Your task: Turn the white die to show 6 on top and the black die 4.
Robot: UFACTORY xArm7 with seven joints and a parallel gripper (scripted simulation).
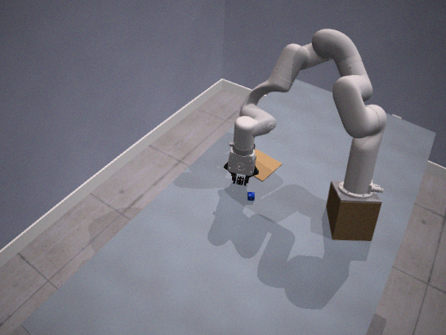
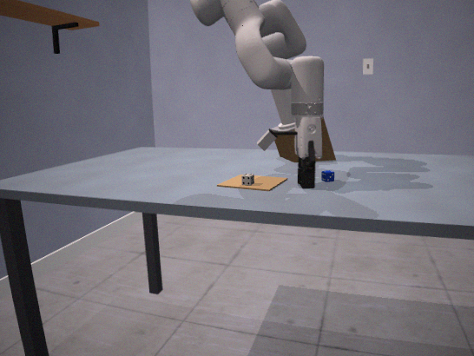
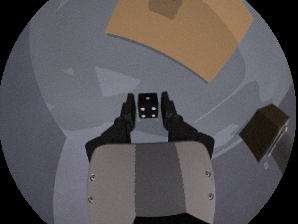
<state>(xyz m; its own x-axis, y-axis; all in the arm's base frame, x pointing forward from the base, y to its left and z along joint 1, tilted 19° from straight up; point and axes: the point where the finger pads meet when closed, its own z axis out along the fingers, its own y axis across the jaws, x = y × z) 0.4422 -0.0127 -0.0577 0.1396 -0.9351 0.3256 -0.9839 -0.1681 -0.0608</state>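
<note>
Now: hand 10 mm above the black die. Round my hand: blue die: 70 mm behind, 60 mm to the left, 10 mm below; then white die: 140 mm to the right; then mat: 130 mm to the right, 40 mm behind, 20 mm below.
</note>
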